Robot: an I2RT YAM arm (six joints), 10 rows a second.
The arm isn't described. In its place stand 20 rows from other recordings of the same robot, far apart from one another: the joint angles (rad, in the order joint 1, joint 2, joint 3, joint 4, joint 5, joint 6), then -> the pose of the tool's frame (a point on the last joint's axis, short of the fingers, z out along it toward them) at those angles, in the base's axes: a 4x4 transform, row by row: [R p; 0 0 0 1], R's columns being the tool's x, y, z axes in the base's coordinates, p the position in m.
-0.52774, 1.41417, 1.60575, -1.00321, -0.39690, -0.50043 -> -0.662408 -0.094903 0.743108 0.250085; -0.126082 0.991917 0.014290 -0.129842; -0.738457 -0.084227 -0.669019 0.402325; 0 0 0 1
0.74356, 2.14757, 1.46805, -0.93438, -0.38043, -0.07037 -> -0.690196 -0.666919 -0.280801 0.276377; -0.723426 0.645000 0.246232 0.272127; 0.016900 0.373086 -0.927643 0.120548; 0 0 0 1
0.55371, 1.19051, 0.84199, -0.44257, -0.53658, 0.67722 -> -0.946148 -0.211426 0.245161 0.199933; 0.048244 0.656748 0.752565 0.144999; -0.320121 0.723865 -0.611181 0.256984; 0 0 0 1
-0.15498, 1.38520, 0.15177, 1.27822, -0.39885, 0.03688 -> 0.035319 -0.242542 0.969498 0.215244; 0.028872 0.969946 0.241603 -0.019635; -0.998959 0.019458 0.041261 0.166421; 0 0 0 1
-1.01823, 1.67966, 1.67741, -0.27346, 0.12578, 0.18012 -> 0.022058 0.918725 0.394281 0.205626; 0.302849 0.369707 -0.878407 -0.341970; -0.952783 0.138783 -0.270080 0.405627; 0 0 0 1
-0.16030, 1.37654, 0.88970, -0.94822, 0.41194, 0.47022 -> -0.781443 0.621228 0.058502 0.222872; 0.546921 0.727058 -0.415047 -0.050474; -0.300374 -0.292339 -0.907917 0.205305; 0 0 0 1
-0.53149, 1.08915, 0.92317, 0.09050, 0.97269, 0.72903 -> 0.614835 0.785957 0.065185 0.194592; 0.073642 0.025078 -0.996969 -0.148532; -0.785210 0.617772 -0.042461 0.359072; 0 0 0 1
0.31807, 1.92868, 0.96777, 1.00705, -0.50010, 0.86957 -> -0.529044 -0.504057 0.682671 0.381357; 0.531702 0.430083 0.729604 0.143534; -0.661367 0.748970 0.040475 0.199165; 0 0 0 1
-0.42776, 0.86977, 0.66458, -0.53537, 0.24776, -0.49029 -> -0.808513 0.211005 0.549348 0.161885; -0.133097 0.843750 -0.519972 -0.083400; -0.573229 -0.493521 -0.654099 0.250854; 0 0 0 1
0.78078, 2.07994, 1.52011, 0.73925, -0.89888, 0.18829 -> -0.059871 -0.991473 -0.115747 0.323325; 0.104704 -0.121553 0.987047 0.359574; -0.992700 0.046976 0.111088 0.281912; 0 0 0 1
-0.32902, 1.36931, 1.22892, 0.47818, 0.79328, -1.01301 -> -0.566178 0.722877 0.396095 0.286622; -0.435608 0.145551 -0.888291 -0.124670; -0.699777 -0.675473 0.232483 0.430087; 0 0 0 1
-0.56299, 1.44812, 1.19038, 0.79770, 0.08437, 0.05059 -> 0.464185 0.570200 0.677794 0.280675; -0.233373 0.816924 -0.527420 -0.180687; -0.854441 0.086642 0.512273 0.427366; 0 0 0 1
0.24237, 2.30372, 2.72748, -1.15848, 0.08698, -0.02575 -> -0.646025 -0.193219 0.738457 0.463325; -0.186139 0.978104 0.093083 0.111362; -0.740273 -0.077322 -0.667845 0.391763; 0 0 0 1
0.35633, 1.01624, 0.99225, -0.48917, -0.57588, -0.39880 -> -0.137724 -0.858013 0.494819 0.197388; -0.398776 0.505334 0.765255 0.094158; -0.906648 -0.091928 -0.411752 0.341055; 0 0 0 1
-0.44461, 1.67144, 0.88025, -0.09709, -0.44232, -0.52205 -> -0.679526 -0.223666 0.698726 0.303026; -0.175458 0.974302 0.141243 -0.127490; -0.712361 -0.026619 -0.701308 0.161715; 0 0 0 1
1.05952, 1.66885, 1.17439, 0.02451, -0.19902, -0.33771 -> 0.102775 -0.961408 0.255210 0.183248; -0.480605 0.176639 0.858963 0.341011; -0.870894 -0.210935 -0.443903 0.263468; 0 0 0 1
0.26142, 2.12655, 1.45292, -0.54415, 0.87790, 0.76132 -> -0.592823 0.691853 0.412191 0.414394; 0.297566 0.663785 -0.686181 0.082514; -0.748342 -0.284130 -0.599378 0.141052; 0 0 0 1
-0.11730, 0.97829, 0.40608, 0.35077, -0.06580, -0.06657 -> -0.221173 0.038444 0.974477 0.216658; -0.040773 0.997985 -0.048626 -0.023174; -0.974382 -0.050487 -0.219159 0.226223; 0 0 0 1
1.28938, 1.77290, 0.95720, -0.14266, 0.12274, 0.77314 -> -0.814857 -0.509702 0.276064 0.100679; -0.322887 0.794639 0.514093 0.332571; -0.481406 0.329775 -0.812094 0.145379; 0 0 0 1
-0.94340, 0.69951, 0.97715, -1.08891, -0.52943, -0.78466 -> -0.650697 0.049185 0.757743 0.078708; -0.141511 0.972563 -0.184648 -0.077915; -0.746035 -0.227379 -0.625884 0.332386; 0 0 0 1
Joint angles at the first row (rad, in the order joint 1, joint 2, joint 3, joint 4, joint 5, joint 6):
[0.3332, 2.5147, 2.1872, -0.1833, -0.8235, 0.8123]
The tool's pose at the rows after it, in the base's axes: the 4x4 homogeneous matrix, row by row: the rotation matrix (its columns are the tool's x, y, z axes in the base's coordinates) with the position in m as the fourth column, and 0 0 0 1 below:
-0.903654 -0.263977 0.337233 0.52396; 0.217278 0.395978 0.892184 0.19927; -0.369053 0.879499 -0.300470 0.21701; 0 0 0 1
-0.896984 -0.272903 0.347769 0.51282; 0.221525 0.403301 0.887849 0.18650; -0.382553 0.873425 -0.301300 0.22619; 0 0 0 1
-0.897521 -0.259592 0.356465 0.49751; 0.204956 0.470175 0.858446 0.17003; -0.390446 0.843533 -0.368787 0.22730; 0 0 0 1
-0.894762 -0.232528 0.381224 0.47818; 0.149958 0.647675 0.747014 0.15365; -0.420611 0.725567 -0.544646 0.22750; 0 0 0 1
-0.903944 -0.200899 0.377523 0.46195; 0.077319 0.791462 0.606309 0.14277; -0.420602 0.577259 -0.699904 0.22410; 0 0 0 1
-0.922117 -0.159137 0.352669 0.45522; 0.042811 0.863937 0.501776 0.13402; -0.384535 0.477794 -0.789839 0.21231; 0 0 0 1
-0.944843 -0.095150 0.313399 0.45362; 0.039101 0.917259 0.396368 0.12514; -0.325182 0.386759 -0.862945 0.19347; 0 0 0 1
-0.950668 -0.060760 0.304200 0.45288; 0.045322 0.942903 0.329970 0.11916; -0.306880 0.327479 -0.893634 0.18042; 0 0 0 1
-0.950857 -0.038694 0.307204 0.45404; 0.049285 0.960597 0.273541 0.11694; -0.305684 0.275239 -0.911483 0.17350; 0 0 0 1
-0.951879 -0.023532 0.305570 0.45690; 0.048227 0.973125 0.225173 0.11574; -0.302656 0.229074 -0.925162 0.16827; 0 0 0 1
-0.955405 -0.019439 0.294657 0.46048; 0.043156 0.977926 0.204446 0.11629; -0.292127 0.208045 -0.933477 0.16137; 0 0 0 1
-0.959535 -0.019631 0.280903 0.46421; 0.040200 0.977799 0.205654 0.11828; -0.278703 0.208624 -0.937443 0.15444; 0 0 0 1
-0.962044 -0.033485 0.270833 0.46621; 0.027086 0.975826 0.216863 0.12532; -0.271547 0.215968 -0.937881 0.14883; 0 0 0 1
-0.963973 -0.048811 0.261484 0.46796; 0.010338 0.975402 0.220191 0.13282; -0.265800 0.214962 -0.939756 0.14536; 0 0 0 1
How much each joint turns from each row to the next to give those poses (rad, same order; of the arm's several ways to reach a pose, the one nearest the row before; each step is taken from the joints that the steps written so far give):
[-0.0170, -0.0763, -0.0814, 0.0503, -0.0142, 0.0038]
[-0.0160, -0.0788, -0.1024, 0.0202, -0.0033, -0.0192]
[-0.0201, -0.0790, -0.0966, -0.0799, 0.0279, -0.0924]
[-0.0132, -0.0700, -0.0438, -0.2270, 0.1444, -0.1979]
[-0.0030, -0.0395, -0.0235, -0.1781, 0.1602, -0.1433]
[-0.0073, 0.0000, -0.0168, -0.0892, 0.1015, -0.0587]
[-0.0107, 0.0287, -0.0049, -0.0673, 0.0937, -0.0191]
[-0.0075, 0.0130, -0.0223, -0.0034, 0.0618, -0.0046]
[-0.0010, 0.0134, -0.0013, -0.0021, 0.0566, -0.0005]
[-0.0004, 0.0208, 0.0173, -0.0138, 0.0472, -0.0035]
[0.0007, 0.0279, 0.0218, -0.0115, 0.0180, -0.0044]
[0.0019, 0.0292, 0.0236, -0.0080, -0.0038, 0.0000]
[0.0125, 0.0234, 0.0182, 0.0000, -0.0094, -0.0002]
[0.0139, 0.0220, 0.0253, -0.0097, -0.0013, -0.0029]

